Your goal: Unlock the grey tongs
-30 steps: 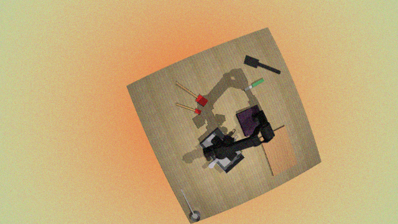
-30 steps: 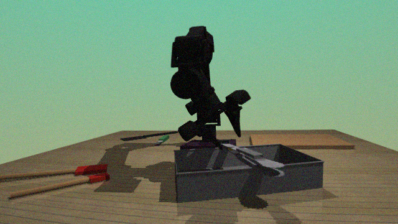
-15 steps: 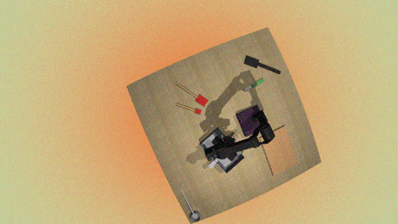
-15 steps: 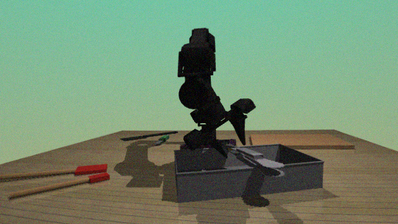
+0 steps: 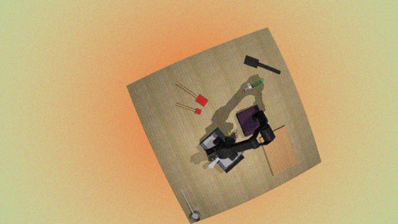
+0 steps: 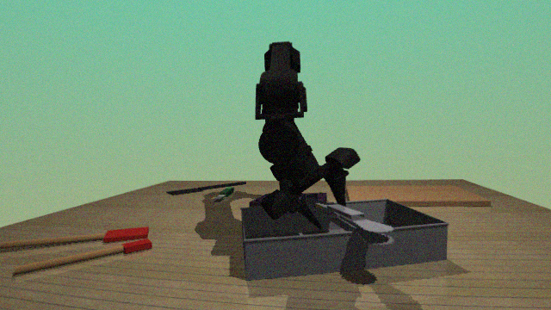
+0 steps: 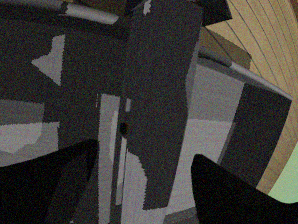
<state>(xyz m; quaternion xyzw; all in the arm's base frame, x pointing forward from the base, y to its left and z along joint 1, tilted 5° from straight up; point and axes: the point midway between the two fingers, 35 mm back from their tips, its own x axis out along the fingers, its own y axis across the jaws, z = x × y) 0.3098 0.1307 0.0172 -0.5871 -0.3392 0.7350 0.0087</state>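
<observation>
The grey roasting tin lies 4 cm ahead of my gripper tip and 1 cm below it. Round my gripper tip: wooden board: 41 cm behind, 20 cm to the left, 3 cm below; black spatula: 53 cm to the right, 50 cm behind, 4 cm below.
</observation>
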